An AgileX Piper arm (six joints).
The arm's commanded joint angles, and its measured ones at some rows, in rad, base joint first. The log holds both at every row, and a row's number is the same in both.
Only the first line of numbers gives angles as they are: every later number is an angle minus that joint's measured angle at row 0.
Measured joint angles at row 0:
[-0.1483 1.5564 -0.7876 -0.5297 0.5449 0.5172]
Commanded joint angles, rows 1 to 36:
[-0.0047 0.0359 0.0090 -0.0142 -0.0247 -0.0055]
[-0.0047 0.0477 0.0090 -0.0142 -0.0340 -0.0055]
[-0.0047 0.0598 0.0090 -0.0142 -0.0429 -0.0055]
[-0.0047 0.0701 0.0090 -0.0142 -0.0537 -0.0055]
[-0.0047 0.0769 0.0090 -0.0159 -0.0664 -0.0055]
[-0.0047 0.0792 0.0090 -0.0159 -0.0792 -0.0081]
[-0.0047 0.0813 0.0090 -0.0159 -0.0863 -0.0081]
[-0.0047 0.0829 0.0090 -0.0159 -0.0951 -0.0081]
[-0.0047 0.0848 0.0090 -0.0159 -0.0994 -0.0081]
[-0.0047 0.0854 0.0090 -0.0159 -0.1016 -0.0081]
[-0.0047 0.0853 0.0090 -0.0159 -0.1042 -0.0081]
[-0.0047 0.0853 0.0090 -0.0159 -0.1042 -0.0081]
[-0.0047 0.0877 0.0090 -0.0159 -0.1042 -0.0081]
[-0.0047 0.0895 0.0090 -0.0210 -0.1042 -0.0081]
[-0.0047 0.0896 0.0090 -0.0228 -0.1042 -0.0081]
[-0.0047 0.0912 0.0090 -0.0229 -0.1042 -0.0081]
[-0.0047 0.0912 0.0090 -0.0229 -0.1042 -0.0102]
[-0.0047 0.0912 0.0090 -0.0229 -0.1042 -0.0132]
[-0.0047 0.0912 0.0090 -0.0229 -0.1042 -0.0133]
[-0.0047 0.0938 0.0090 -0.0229 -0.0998 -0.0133]
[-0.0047 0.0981 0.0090 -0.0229 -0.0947 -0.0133]
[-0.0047 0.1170 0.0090 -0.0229 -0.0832 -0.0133]
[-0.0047 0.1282 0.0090 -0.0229 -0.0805 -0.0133]
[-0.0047 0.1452 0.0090 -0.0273 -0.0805 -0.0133]
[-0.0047 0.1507 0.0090 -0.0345 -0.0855 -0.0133]
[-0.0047 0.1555 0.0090 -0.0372 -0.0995 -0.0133]
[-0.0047 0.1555 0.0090 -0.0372 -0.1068 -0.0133]
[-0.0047 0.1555 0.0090 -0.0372 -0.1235 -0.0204]
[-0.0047 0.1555 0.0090 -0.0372 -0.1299 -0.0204]
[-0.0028 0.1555 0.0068 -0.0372 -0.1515 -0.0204]
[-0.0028 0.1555 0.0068 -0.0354 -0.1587 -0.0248]
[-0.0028 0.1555 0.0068 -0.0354 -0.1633 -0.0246]
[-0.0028 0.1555 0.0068 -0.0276 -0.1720 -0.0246]
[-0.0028 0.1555 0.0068 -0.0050 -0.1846 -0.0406]
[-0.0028 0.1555 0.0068 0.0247 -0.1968 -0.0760]
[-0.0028 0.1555 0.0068 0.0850 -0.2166 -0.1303]
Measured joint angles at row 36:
[-0.0033 0.1247 -0.0038 -0.0729 -0.0966 -0.0327]
